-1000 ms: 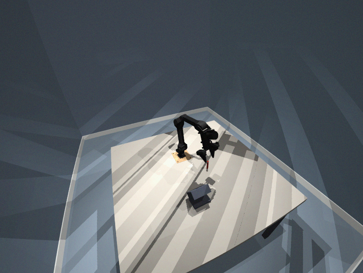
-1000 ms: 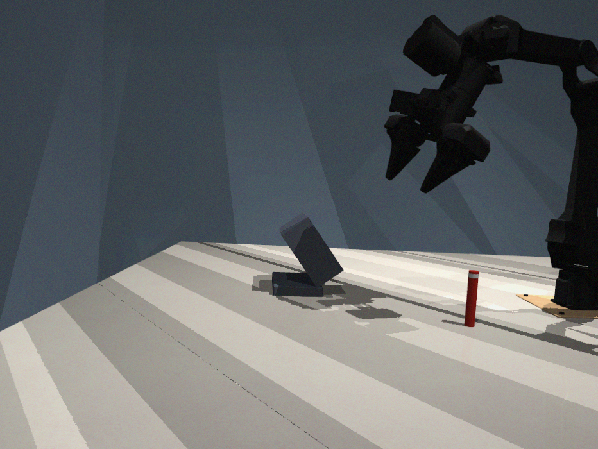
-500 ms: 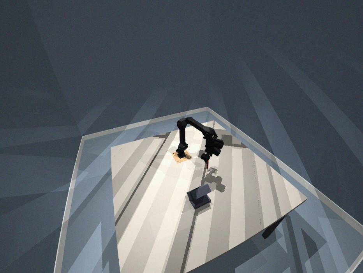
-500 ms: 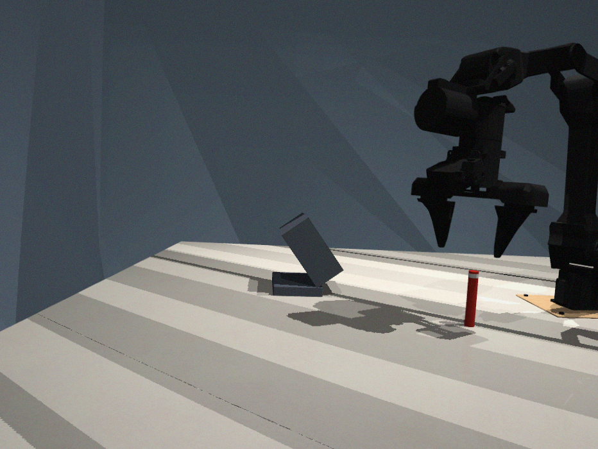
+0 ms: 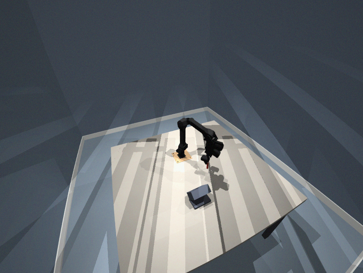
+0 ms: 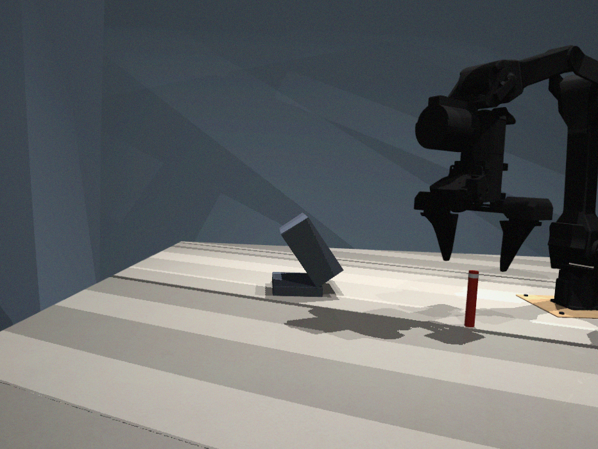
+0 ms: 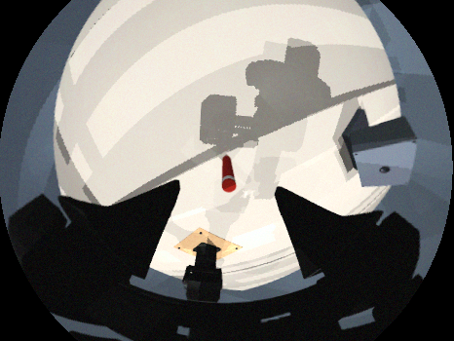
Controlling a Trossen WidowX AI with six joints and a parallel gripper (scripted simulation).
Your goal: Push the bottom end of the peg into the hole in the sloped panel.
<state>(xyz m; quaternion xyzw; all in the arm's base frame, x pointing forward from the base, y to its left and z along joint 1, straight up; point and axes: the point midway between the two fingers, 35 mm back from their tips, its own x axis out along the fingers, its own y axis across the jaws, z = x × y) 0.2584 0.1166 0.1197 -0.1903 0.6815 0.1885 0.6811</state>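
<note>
The red round peg lies 30 mm below my gripper tip. The rest, counted from my gripper tip: sloped panel 210 mm ahead, 230 mm to the right, 10 mm below; then dark base block 230 mm ahead, 230 mm to the right, 80 mm below.
</note>
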